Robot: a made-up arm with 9 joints.
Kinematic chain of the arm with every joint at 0, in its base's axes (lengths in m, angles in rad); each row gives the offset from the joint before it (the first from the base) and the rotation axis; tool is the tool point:
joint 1: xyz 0 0 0.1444 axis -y
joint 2: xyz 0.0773 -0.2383 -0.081 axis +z
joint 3: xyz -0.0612 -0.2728 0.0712 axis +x
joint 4: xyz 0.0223 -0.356 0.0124 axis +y
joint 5: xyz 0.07 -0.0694 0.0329 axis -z
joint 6: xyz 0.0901 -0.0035 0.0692 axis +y
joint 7: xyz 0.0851 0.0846 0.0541 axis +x
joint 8: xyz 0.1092 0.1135 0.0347 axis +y
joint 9: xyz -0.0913 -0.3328 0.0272 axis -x
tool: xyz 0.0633 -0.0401 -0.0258
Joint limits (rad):
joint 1: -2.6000..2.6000
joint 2: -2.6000..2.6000
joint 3: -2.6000..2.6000
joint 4: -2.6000..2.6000
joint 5: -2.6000..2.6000
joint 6: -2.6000..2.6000
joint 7: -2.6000..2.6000
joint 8: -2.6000..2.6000
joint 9: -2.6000..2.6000
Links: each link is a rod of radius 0.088 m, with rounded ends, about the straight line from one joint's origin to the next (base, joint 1, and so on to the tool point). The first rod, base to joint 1, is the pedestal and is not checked.
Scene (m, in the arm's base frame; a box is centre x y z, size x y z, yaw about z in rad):
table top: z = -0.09
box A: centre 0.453 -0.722 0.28 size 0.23 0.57 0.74 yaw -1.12
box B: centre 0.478 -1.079 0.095 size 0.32 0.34 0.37 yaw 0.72
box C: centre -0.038 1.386 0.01 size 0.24 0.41 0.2 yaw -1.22
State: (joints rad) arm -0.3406 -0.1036 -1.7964 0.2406 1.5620 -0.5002 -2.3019 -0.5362 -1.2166
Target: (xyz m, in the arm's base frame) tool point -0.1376 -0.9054 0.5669
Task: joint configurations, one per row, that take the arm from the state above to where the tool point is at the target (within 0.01 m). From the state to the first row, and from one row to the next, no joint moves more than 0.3 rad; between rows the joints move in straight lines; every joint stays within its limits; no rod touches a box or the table.
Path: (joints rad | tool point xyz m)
1: -0.1439 -0.2121 -1.6727 0.2807 1.7546 -0.2470 -2.4013 -0.6710 -1.2822 | 0.4743 -0.2482 0.7290
2: 0.0529 -0.3205 -1.5490 0.3208 1.9472 0.0063 -2.5006 -0.8058 -1.3479 | 0.2329 -0.3862 0.9272
3: 0.2496 -0.4290 -1.4253 0.3609 2.1398 0.2595 -2.6000 -0.9406 -1.4135 | -0.1012 -0.5078 0.9774
4: 0.2406 -0.5864 -1.3367 0.5301 1.8687 -0.0158 -2.5716 -0.7875 -1.3547 | -0.0433 -0.6748 0.9169
5: 0.2316 -0.7437 -1.2481 0.6993 1.5976 -0.2912 -2.5432 -0.6344 -1.2960 | -0.0613 -0.8310 0.7685
6: 0.2226 -0.9011 -1.1596 0.8686 1.3265 -0.5665 -2.5148 -0.4813 -1.2372 | -0.1376 -0.9054 0.5669

